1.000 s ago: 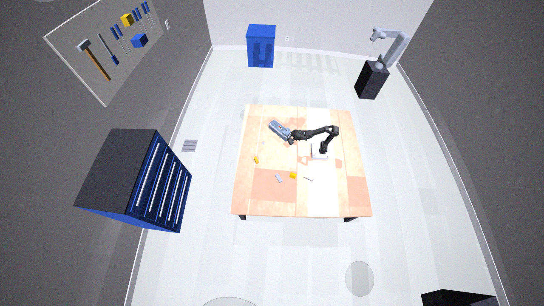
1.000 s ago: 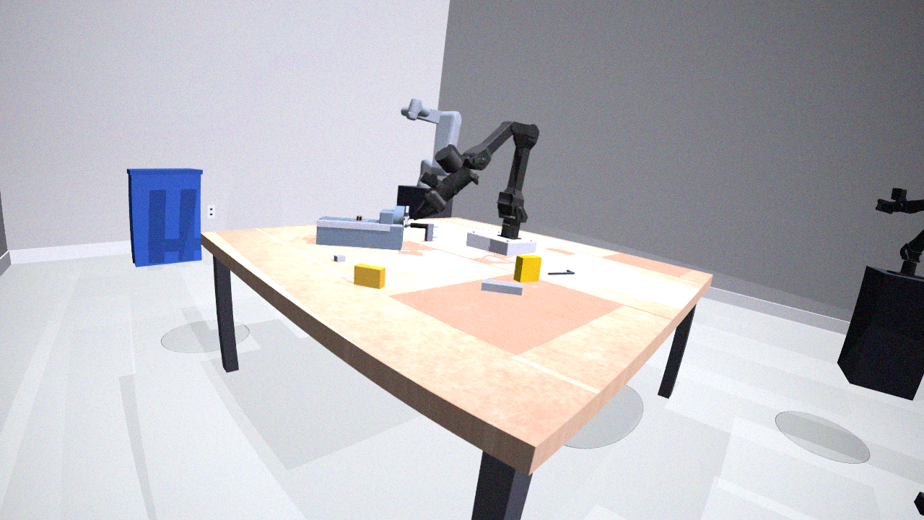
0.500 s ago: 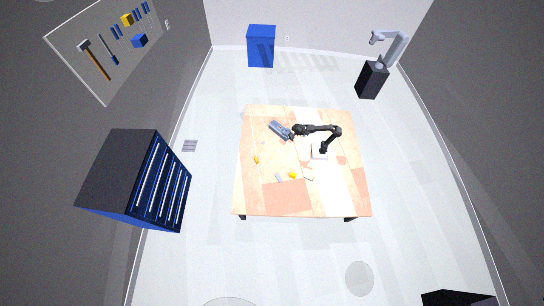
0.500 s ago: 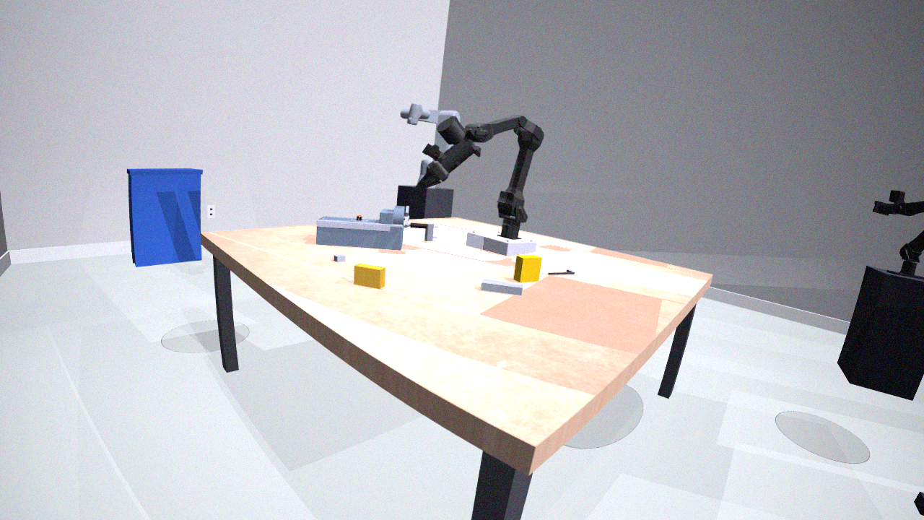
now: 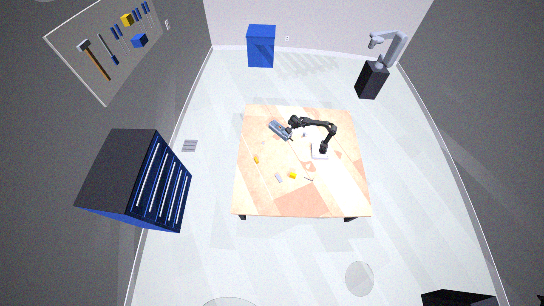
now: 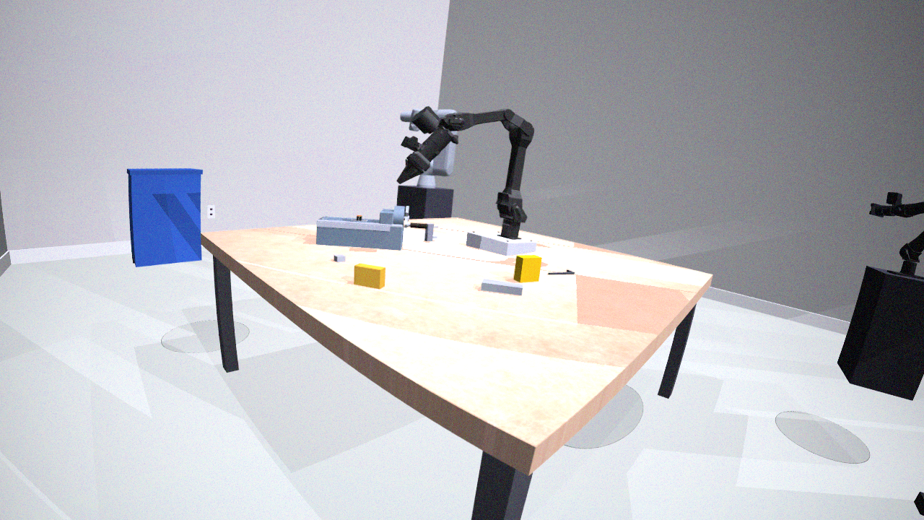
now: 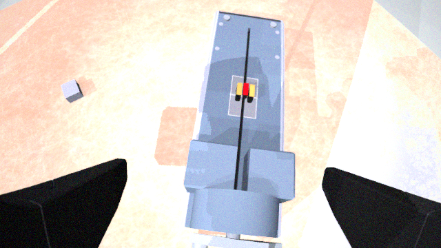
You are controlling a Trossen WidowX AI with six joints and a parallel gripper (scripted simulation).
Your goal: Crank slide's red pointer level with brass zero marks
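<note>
Right now the crank is 40 mm behind my gripper tip, 40 mm to the left of it and 120 mm below it. The rest, counted from my gripper tip: red pointer 70 mm ahead, 90 mm to the right, 110 mm below; grey cube 240 mm ahead, 60 mm to the left, 190 mm below; dark brown handle 40 mm behind, 60 mm to the left, 120 mm below.
</note>
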